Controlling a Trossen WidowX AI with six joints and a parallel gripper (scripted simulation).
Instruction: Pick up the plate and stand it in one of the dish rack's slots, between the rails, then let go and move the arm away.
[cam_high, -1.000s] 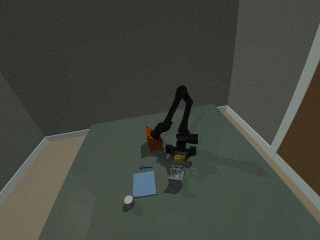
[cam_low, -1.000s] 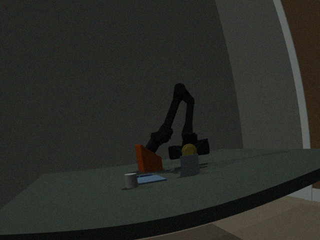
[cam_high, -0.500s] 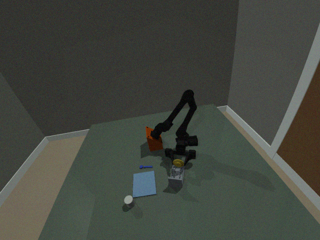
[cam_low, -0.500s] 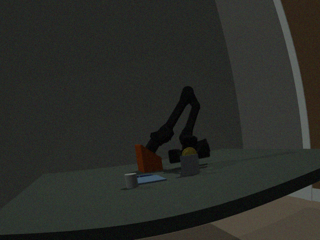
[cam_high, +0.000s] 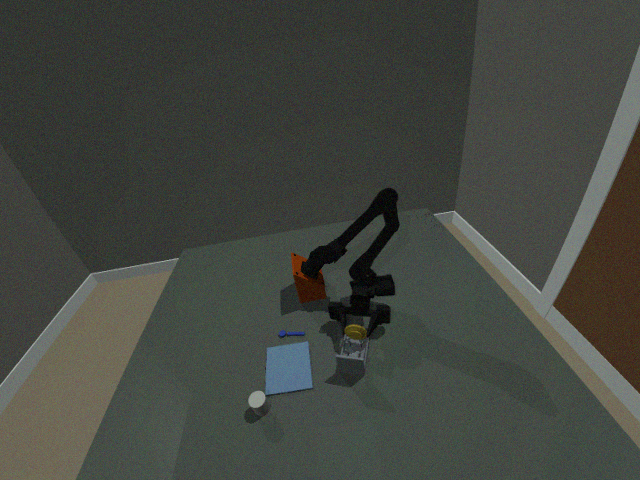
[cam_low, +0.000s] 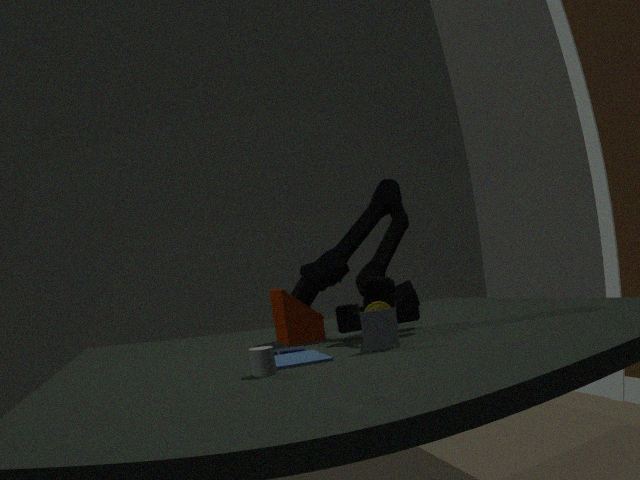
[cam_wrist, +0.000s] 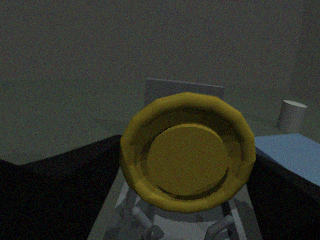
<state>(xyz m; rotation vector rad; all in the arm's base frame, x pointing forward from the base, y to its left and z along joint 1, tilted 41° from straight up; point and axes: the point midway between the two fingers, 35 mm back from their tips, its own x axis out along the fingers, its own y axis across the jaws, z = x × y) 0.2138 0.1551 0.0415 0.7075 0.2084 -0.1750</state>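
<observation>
Right now my gripper tip is 2 cm short of the dish rack, 1 cm to the left of it and 3 cm above it. From my gripper tip the other things lie so: blue spoon: 6 cm behind, 21 cm to the right, 5 cm below; then light blue mat: 6 cm ahead, 20 cm to the right, 5 cm below; then yellow plate: 1 cm behind.
</observation>
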